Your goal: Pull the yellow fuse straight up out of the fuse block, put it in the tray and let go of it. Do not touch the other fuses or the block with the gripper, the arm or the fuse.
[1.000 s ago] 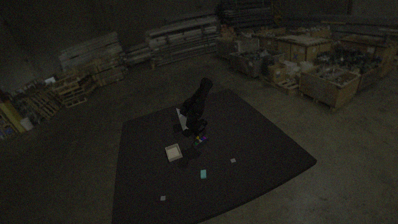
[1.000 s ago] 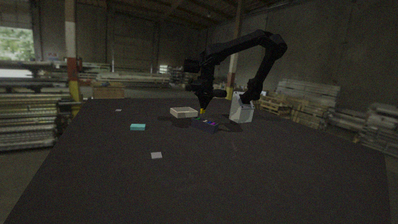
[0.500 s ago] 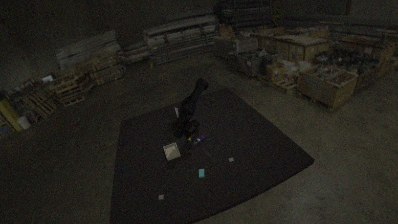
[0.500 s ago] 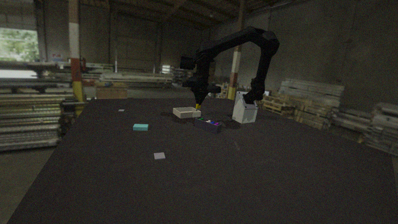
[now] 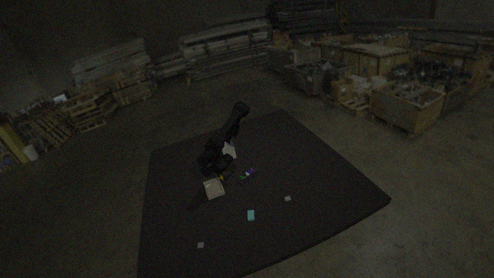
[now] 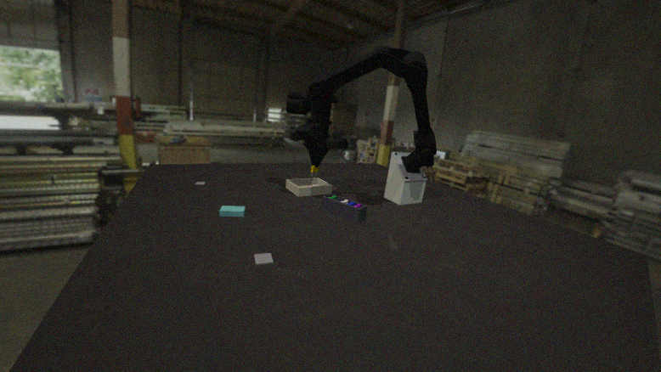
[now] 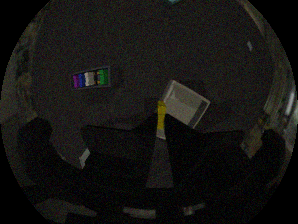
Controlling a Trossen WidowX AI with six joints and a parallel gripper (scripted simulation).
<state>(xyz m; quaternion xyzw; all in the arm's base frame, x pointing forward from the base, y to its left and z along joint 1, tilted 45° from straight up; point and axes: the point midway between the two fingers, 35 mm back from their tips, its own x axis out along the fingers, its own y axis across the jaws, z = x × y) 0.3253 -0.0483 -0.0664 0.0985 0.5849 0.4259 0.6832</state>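
Now: gripper tip 1 cm past the shallow white tray, 6 cm to the left of it and 10 cm above it. The rest, counted from my gripper tip: teal block: 25 cm ahead, 10 cm to the left, 9 cm below; yellow fuse: 1 cm below.
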